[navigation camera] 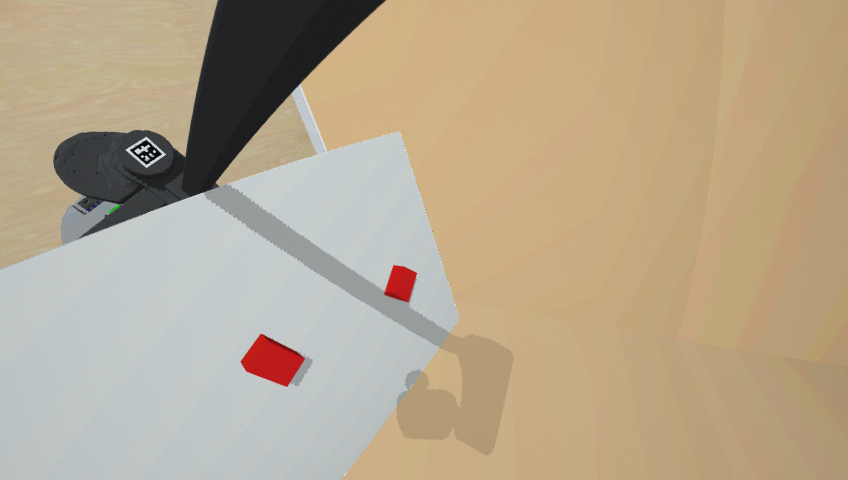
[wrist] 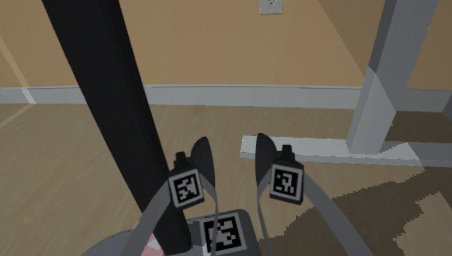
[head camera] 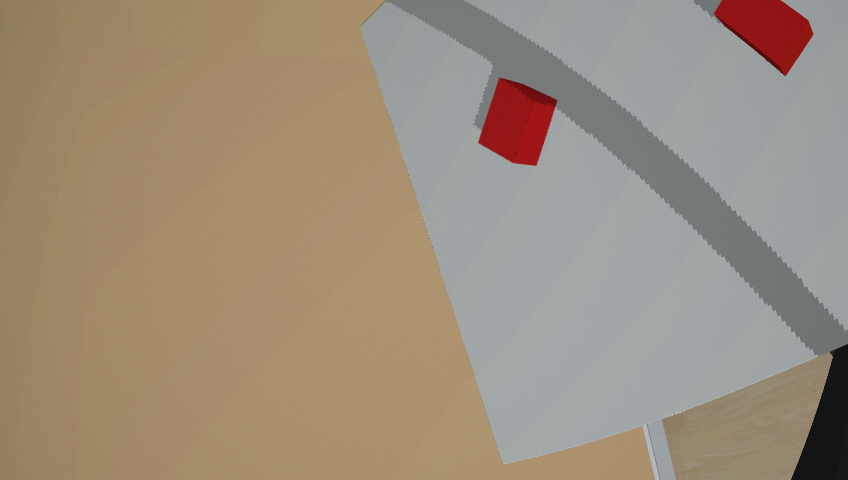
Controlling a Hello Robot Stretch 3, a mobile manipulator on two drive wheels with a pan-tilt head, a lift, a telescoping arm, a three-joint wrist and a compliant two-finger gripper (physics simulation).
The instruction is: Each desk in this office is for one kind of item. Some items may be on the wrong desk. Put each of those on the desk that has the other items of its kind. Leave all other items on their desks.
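Places are measured from the robot's base along level axes (x ahead, y down, z left), in metres.
Pixels of known places: gripper, fingertip midpoint: [wrist: 233, 153].
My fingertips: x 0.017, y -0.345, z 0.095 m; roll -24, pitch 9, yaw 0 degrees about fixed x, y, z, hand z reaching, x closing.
Observation:
Ahead of a thing's pixels: the offset from my fingertips to its top centre. "spot": to the spot under its first point. Level surfaces: height alone.
A white desk {dy -0.374 m} [head camera: 565, 267] [navigation camera: 178, 297] stands close to the walls. Two red blocks lie on it. One red block {dx +0.411, dy -0.419, dz +0.174 m} [head camera: 516, 121] [navigation camera: 400, 283] lies near the desk's narrow end, beside the band of shadow. The other red block {dx +0.222, dy -0.419, dz -0.140 m} [head camera: 764, 32] [navigation camera: 272, 361] lies farther in, on the far side of that shadow. In the wrist view my gripper [wrist: 233, 153] is open, with no thing between its fingers. It hangs low over the robot's base, beside the black mast, and below the level of the desk top.
In the wrist view a white desk leg {spot: dx +0.394, dy +0.177, dz +0.248 m} [wrist: 372, 110] stands on its foot bar {spot: dx +0.251, dy +0.321, dz +0.312 m} [wrist: 300, 148] to the right. Behind it are the baseboard [wrist: 250, 96] and the tan wall [wrist: 210, 45]. The black mast [navigation camera: 238, 77] [wrist: 112, 110] rises beside the desk's edge.

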